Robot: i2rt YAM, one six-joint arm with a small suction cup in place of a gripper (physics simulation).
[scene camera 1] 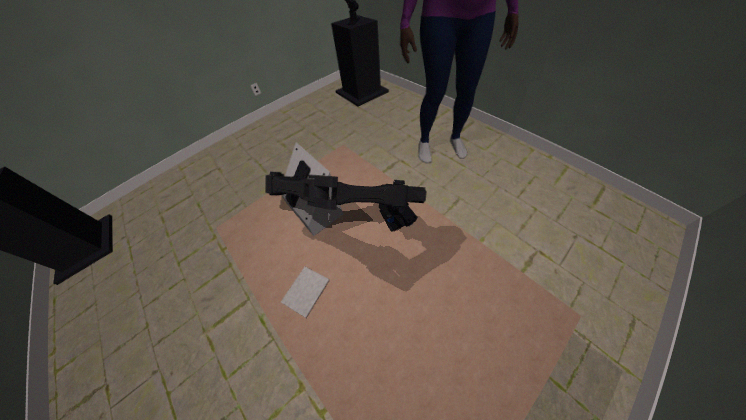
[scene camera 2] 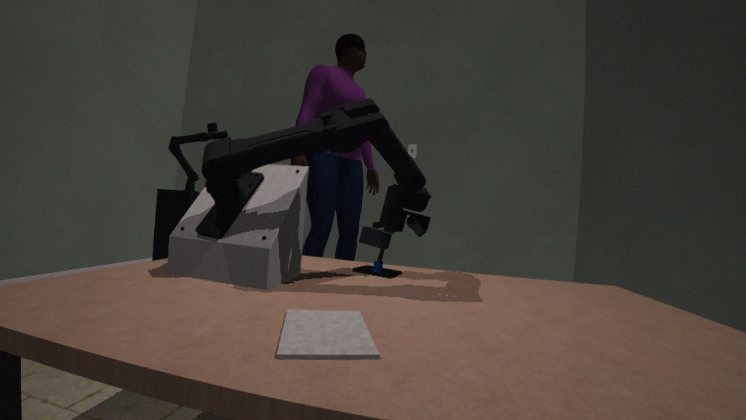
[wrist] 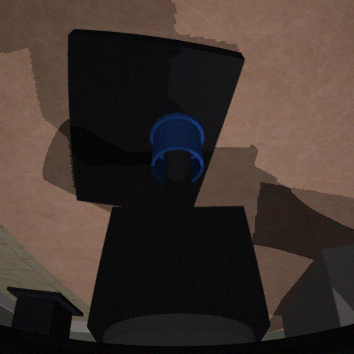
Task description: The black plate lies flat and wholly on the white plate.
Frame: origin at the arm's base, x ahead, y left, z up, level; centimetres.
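Seen in the pictures: hand at its tool point: (scene camera 1: 390, 220) (scene camera 2: 376, 274) (wrist: 177, 129); arm's base at its link origin: (scene camera 2: 232, 203).
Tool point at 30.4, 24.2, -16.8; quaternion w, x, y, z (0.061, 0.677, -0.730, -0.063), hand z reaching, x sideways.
Offsets run from my tool point to a thing's middle, as dx, dy, dz. Level surfaces: height alone.
The black plate {-0.1, +2.0, +0.5} (scene camera 2: 362, 270) (wrist: 117, 85) lies flat, low at the table top, beyond the white plate in scene camera 2. In scene camera 1 the black plate (scene camera 1: 392, 227) is mostly hidden under the wrist. My suction cup (scene camera 1: 390, 219) (scene camera 2: 377, 266) (wrist: 177, 132), blue, is on the upper face of the black plate, off its middle towards one edge in the wrist view, and is shut on it. I cannot tell any gap below the plate. The white plate {+3.2, -45.2, +0.3} (scene camera 1: 305, 292) (scene camera 2: 326, 333) lies flat on the table, apart from the black plate; it does not show in the wrist view.
The arm's grey wedge base (scene camera 1: 314, 225) (scene camera 2: 224, 258) stands on the table {dz +0.0} (scene camera 1: 443, 339) (scene camera 2: 522, 323), left of the black plate. The arm reaches out above the table. The table's near edge runs just in front of the white plate. A person (scene camera 1: 454, 62) (scene camera 2: 334, 114) stands behind the table.
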